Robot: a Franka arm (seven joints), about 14 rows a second.
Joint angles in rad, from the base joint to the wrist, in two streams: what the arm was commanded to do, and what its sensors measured. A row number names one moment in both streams.
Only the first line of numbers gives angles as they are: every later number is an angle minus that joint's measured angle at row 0.
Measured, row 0:
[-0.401, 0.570, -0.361, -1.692, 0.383, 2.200, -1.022]
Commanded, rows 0 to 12:
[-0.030, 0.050, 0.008, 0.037, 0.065, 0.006, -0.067]
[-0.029, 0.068, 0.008, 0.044, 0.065, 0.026, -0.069]
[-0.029, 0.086, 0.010, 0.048, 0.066, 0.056, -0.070]
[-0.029, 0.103, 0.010, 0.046, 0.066, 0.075, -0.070]
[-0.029, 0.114, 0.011, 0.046, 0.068, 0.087, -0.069]
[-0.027, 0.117, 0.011, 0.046, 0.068, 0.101, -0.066]
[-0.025, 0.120, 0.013, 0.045, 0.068, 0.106, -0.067]
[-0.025, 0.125, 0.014, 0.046, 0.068, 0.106, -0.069]
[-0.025, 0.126, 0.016, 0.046, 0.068, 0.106, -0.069]
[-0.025, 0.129, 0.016, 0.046, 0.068, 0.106, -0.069]
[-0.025, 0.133, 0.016, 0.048, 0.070, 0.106, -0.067]
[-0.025, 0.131, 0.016, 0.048, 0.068, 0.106, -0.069]
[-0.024, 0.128, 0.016, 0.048, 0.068, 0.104, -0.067]
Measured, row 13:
[-0.017, 0.116, 0.011, 0.026, 0.043, 0.091, -0.034]
